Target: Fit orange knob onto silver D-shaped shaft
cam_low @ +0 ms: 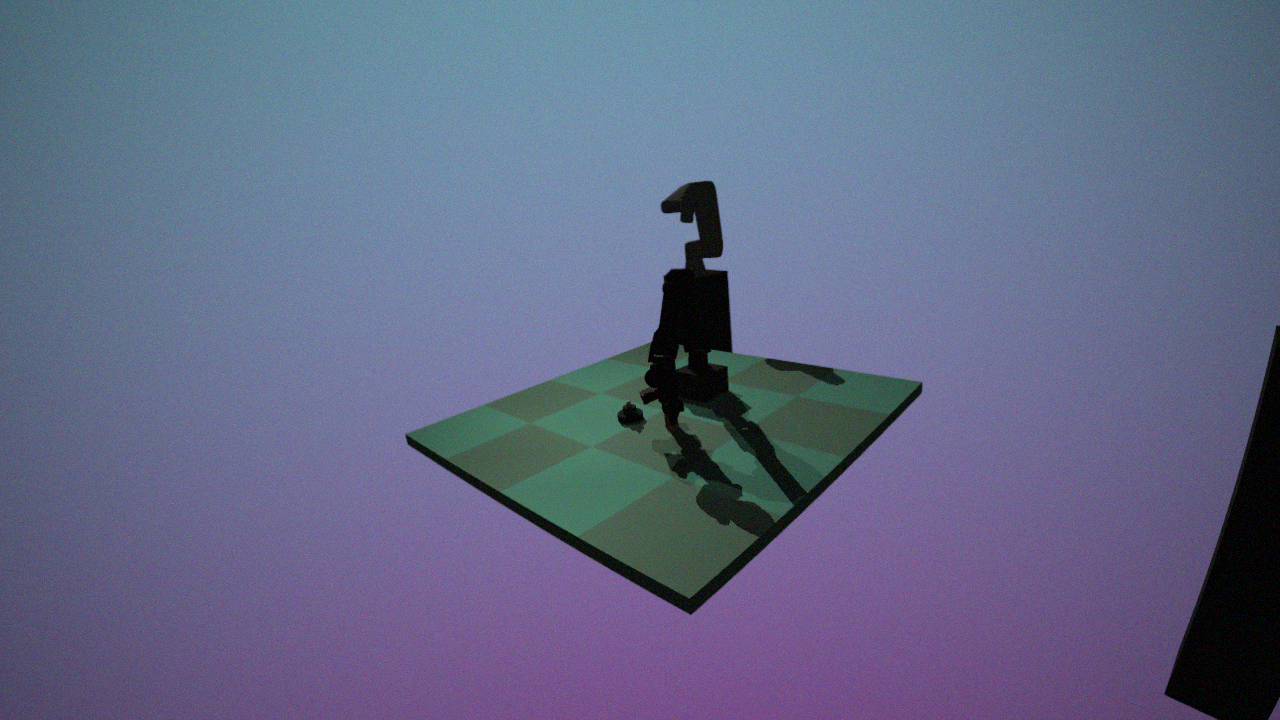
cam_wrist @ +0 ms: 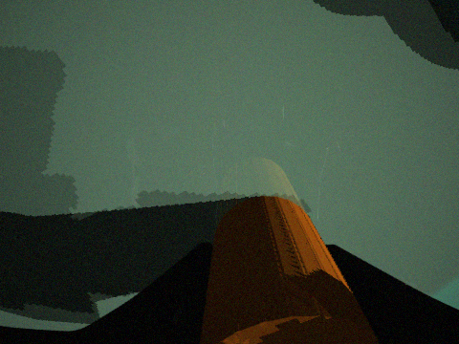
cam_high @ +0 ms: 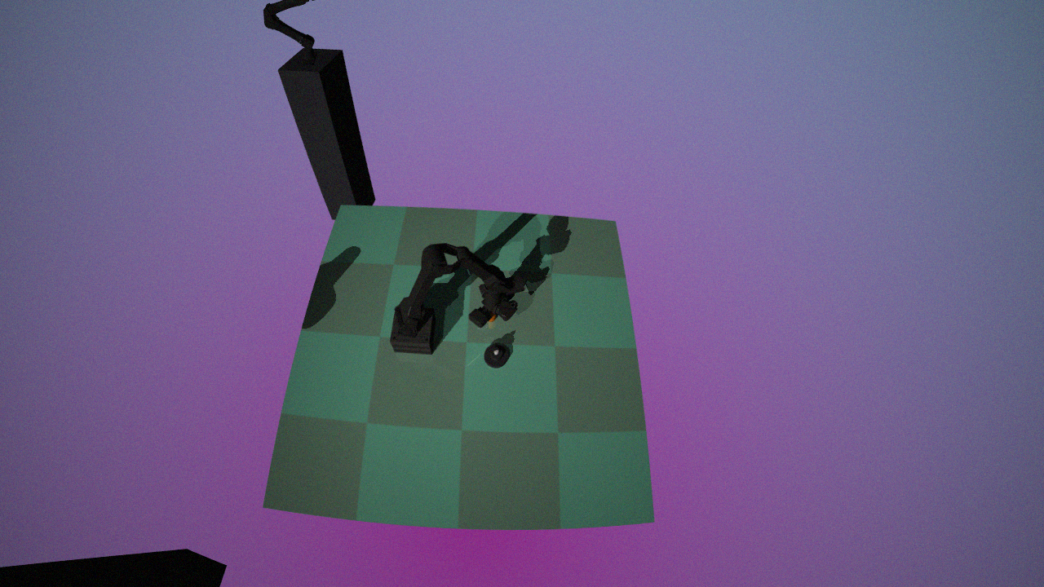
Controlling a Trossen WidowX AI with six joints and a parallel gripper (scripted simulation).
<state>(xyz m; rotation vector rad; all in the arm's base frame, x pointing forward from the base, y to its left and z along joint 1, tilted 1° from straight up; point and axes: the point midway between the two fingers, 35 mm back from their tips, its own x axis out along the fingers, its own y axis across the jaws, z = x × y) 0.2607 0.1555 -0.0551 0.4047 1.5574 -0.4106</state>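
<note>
Right now my gripper tip is 30 mm below the orange knob. Round my gripper tip: round pedestal (160 mm to the right, 50 mm ahead, 20 mm above).
</note>
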